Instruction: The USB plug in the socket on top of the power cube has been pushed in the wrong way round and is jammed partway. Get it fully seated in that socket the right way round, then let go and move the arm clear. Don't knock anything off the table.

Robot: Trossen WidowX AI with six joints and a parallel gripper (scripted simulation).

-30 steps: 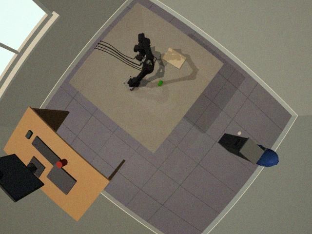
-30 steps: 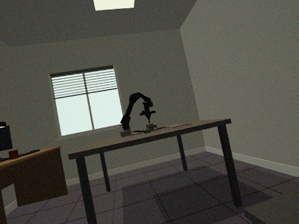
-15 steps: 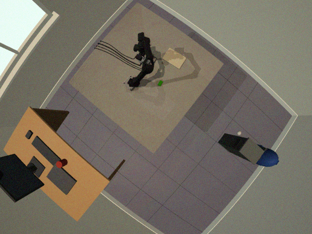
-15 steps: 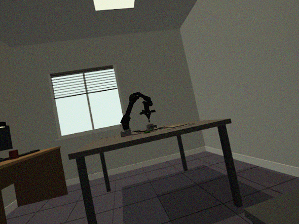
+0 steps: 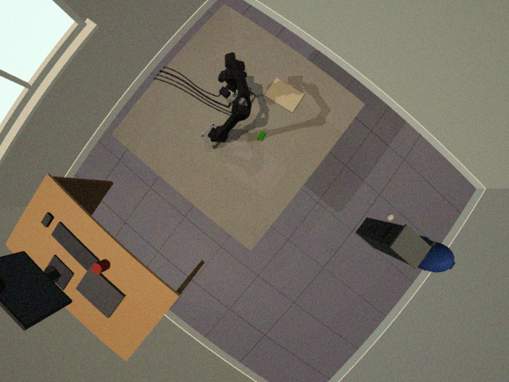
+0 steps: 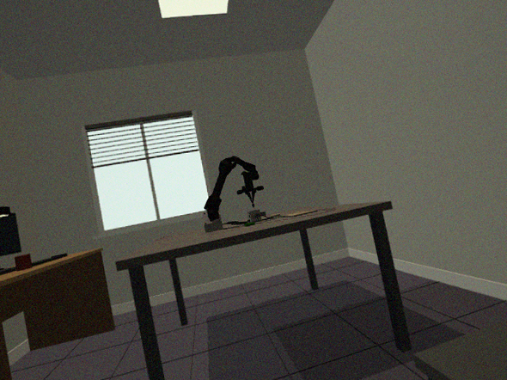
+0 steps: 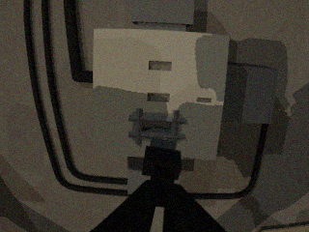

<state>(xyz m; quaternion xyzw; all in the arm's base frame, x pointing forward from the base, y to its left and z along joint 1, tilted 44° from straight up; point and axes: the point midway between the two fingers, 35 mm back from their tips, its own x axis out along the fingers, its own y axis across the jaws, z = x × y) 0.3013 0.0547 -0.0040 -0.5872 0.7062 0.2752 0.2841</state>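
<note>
My gripper tip is 2 cm above the dark USB plug. Round my gripper tip: tan sheet: 25 cm to the right, 22 cm ahead, 13 cm below; then small green block: 28 cm to the right, 13 cm below, 11 cm behind.
</note>
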